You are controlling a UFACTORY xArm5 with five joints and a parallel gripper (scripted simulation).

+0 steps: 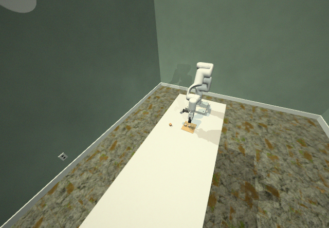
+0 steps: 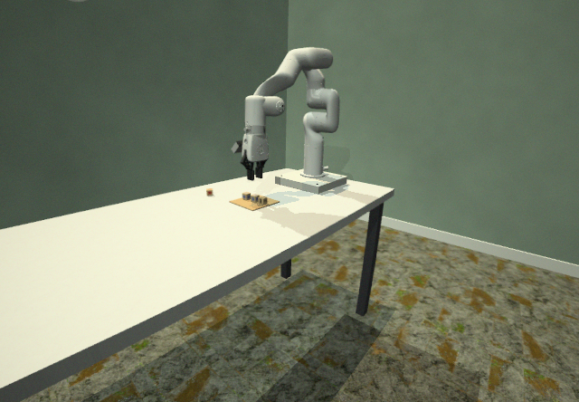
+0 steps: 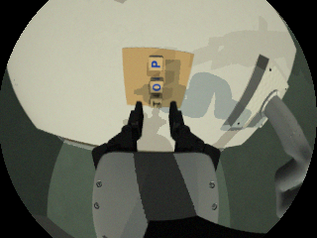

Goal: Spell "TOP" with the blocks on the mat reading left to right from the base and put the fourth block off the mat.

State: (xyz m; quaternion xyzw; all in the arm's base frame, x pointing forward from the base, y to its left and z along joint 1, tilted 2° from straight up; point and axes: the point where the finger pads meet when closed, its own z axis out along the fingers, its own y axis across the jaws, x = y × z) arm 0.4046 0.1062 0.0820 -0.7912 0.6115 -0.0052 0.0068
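My gripper is now 11 cm above the tan mat.
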